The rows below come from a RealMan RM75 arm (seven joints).
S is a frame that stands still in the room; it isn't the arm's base.
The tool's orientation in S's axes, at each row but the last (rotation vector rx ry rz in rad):
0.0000, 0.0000, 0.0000
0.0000, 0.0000, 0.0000
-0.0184, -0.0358, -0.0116
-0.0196, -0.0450, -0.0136
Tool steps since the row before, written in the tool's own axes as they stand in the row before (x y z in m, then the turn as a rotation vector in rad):
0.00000, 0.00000, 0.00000, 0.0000, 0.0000, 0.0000
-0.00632, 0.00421, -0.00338, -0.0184, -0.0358, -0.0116
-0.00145, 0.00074, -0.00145, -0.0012, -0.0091, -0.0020
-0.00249, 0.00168, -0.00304, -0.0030, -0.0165, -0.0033
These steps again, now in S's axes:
0.00000, 0.00000, 0.00000, 0.0000, 0.0000, 0.0000
-0.00632, 0.00421, -0.00338, -0.0184, -0.0358, -0.0116
-0.00139, 0.00073, -0.00151, -0.0012, -0.0091, -0.0019
-0.00233, 0.00165, -0.00318, -0.0031, -0.0165, -0.0031

